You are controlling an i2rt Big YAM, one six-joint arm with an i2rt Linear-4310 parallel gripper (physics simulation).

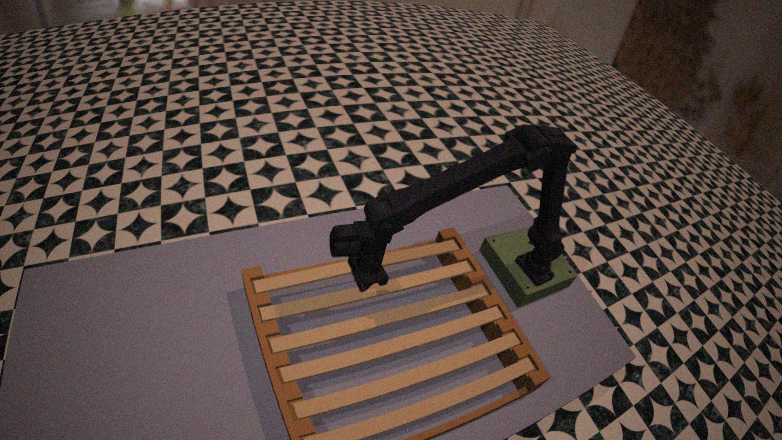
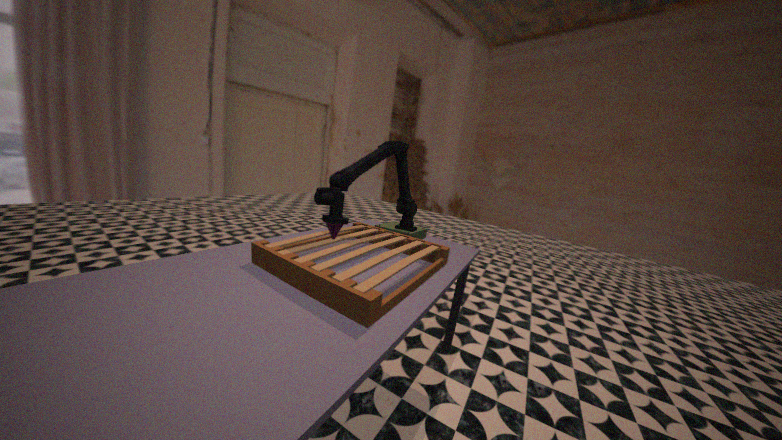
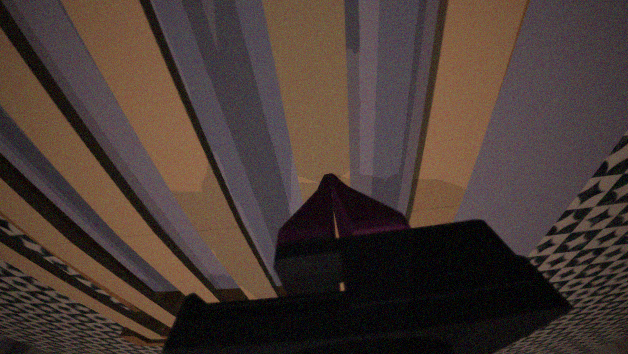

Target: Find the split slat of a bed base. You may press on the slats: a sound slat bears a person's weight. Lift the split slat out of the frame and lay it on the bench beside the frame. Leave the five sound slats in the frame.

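Observation:
My gripper [image 1: 365,287] [image 2: 334,237] [image 3: 329,180] is shut and empty, pointing down with its dark purple tips at the second slat [image 1: 311,304] [image 3: 315,100] from the back. The tips are on or very close above this slat, near the middle of its length; contact cannot be told for sure. The slat looks unbroken and shows no clear sag. The wooden bed frame [image 1: 272,358] [image 2: 311,287] lies on the bench [image 1: 125,339] [image 2: 164,350] with all its slats seated. The back slat [image 1: 300,278] [image 3: 470,75] and third slat [image 1: 322,333] [image 3: 120,75] look whole. No split is visible.
The arm's green base block [image 1: 500,269] [image 2: 419,233] stands beside the frame's right end. The arm [image 1: 453,180] [image 2: 363,164] reaches over the back of the frame. The bench extends left of the frame. The frame's side rails stand up from the bench.

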